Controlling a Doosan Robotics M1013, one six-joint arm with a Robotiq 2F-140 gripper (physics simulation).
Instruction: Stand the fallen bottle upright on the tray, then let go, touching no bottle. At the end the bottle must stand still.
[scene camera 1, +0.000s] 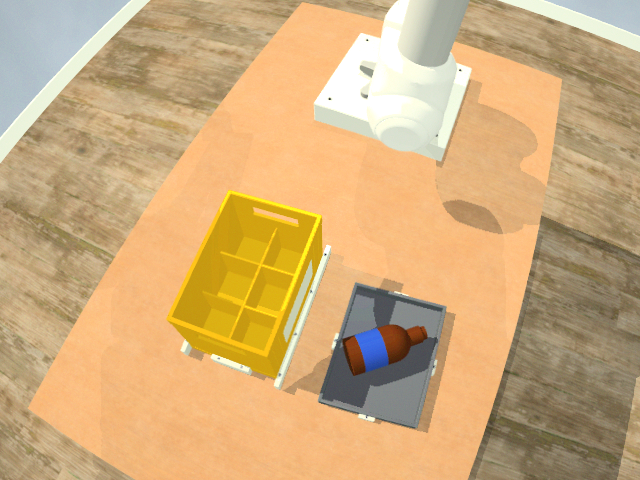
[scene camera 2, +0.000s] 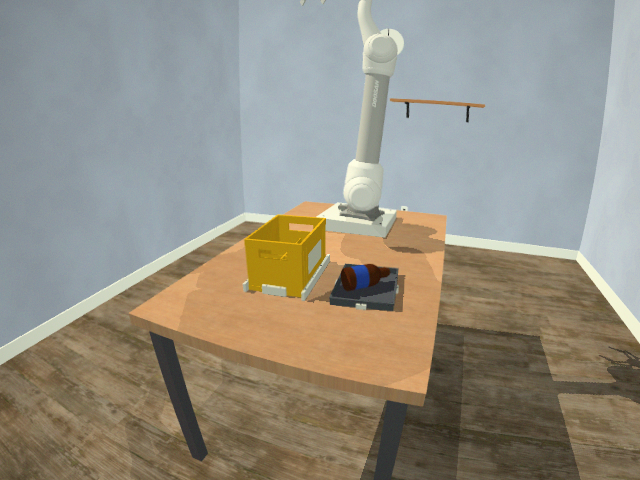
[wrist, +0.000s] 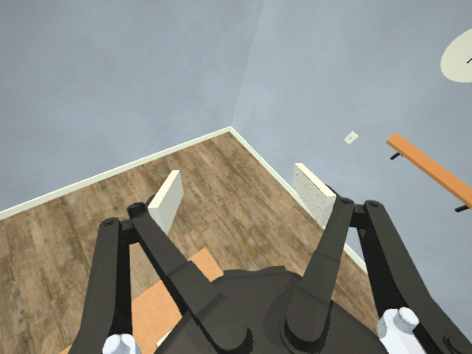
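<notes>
A brown bottle with a blue label lies on its side in the grey tray. Its base points toward the yellow crate and its neck points to the tray's right side in scene camera 1. My gripper is open and empty. Its fingertips show at the top edge of scene camera 2, high above the table and far from the bottle. In the wrist view its two pale pads stand wide apart, and the bottle and tray do not show there.
A yellow crate with dividers stands left of the tray, with white rails at its foot. White brackets sit around the tray. The arm's base plate is at the table's back. A wall shelf hangs behind.
</notes>
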